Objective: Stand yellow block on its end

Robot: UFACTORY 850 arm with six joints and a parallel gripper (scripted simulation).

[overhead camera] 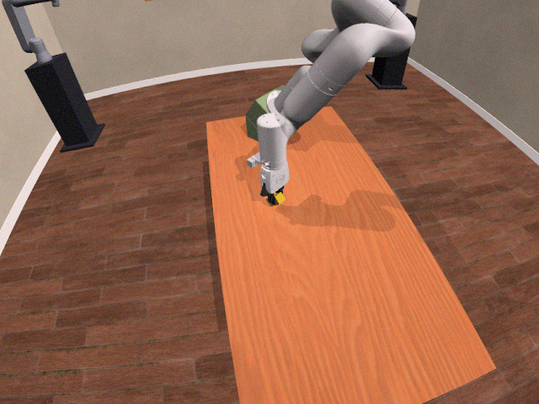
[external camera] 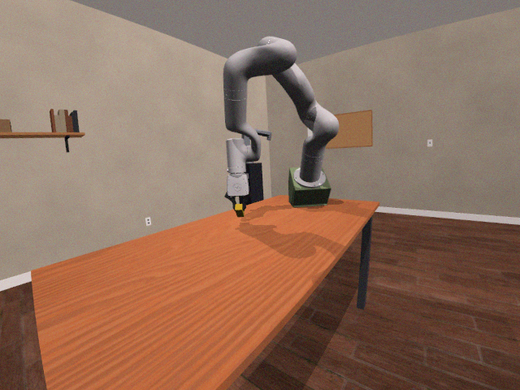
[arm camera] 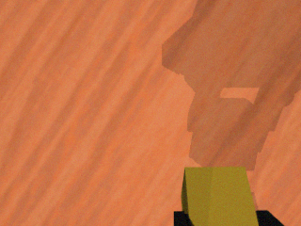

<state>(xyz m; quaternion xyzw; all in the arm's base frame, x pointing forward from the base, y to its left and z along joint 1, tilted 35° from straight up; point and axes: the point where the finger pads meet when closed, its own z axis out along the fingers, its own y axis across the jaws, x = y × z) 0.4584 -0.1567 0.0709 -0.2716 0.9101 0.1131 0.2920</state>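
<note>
My hand is 20 mm above the yellow block.
</note>
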